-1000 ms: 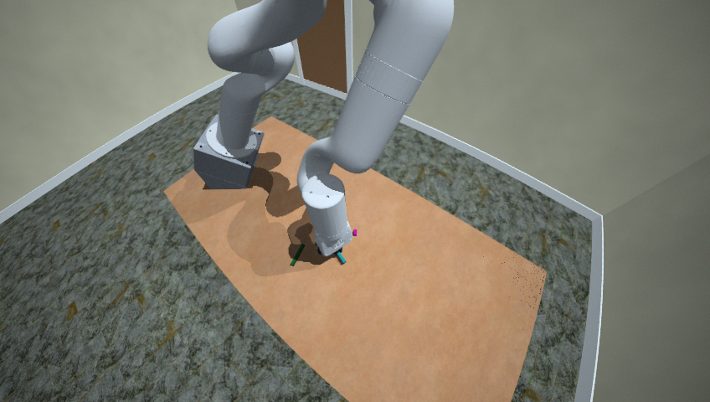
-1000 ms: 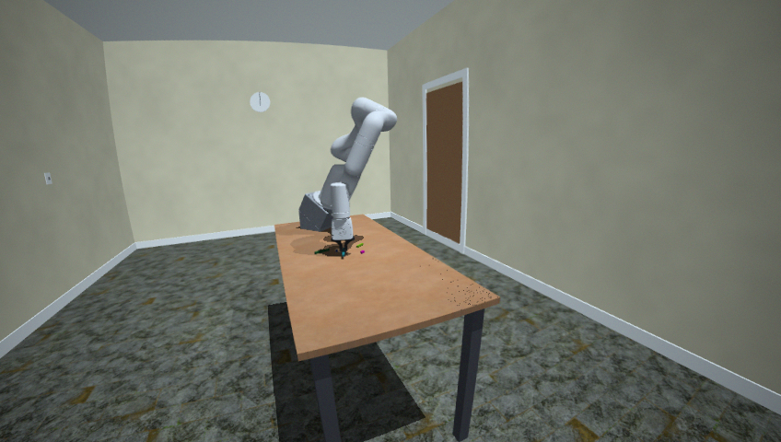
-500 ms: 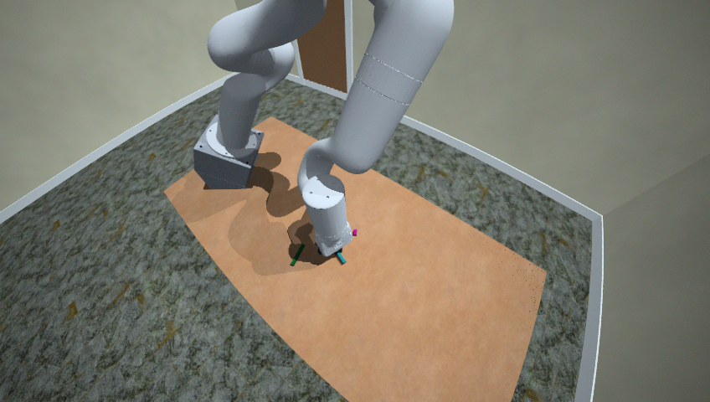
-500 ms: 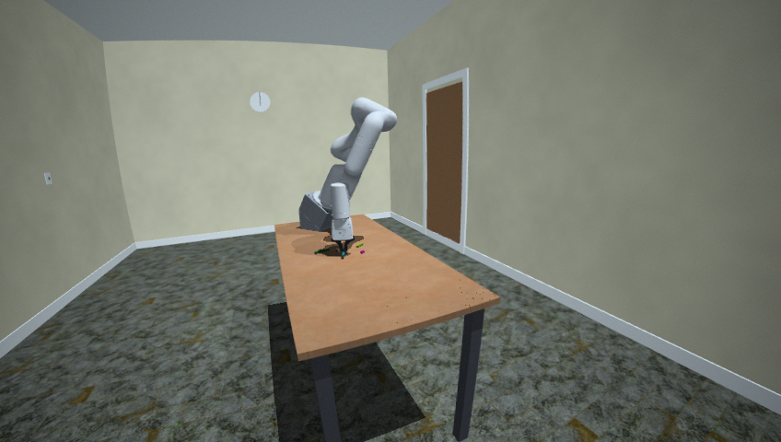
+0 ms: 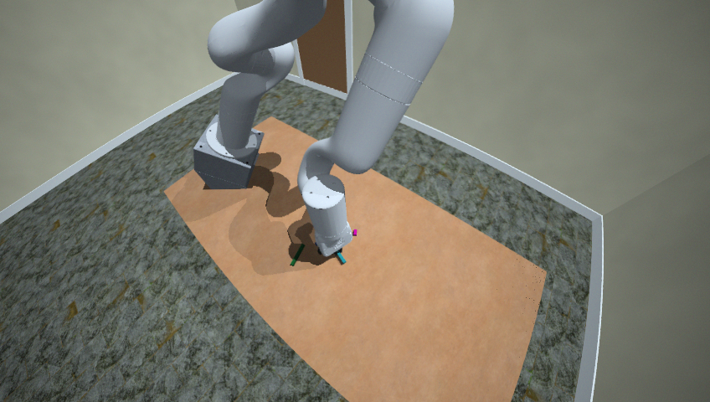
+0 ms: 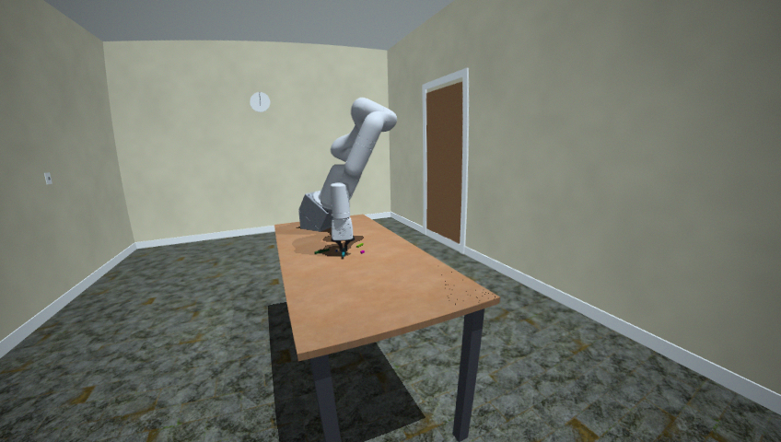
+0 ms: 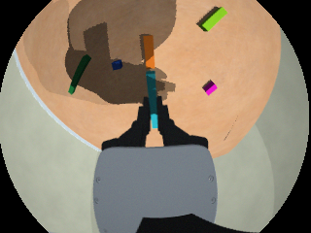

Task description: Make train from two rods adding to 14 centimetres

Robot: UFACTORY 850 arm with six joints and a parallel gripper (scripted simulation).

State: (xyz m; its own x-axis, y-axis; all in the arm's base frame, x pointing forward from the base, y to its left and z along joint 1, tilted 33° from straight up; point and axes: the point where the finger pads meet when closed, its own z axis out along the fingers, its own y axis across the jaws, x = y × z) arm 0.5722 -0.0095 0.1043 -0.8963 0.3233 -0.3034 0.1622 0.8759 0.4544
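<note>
My hand is 70 mm past the orange rod, 10 mm to the right of it and 30 mm above it. The rest, counted from my hand: small blue rod: 70 mm behind, 30 mm to the right, 30 mm below; turquoise rod: 20 mm below; magenta rod: 10 mm behind, 90 mm to the left, 30 mm below.
</note>
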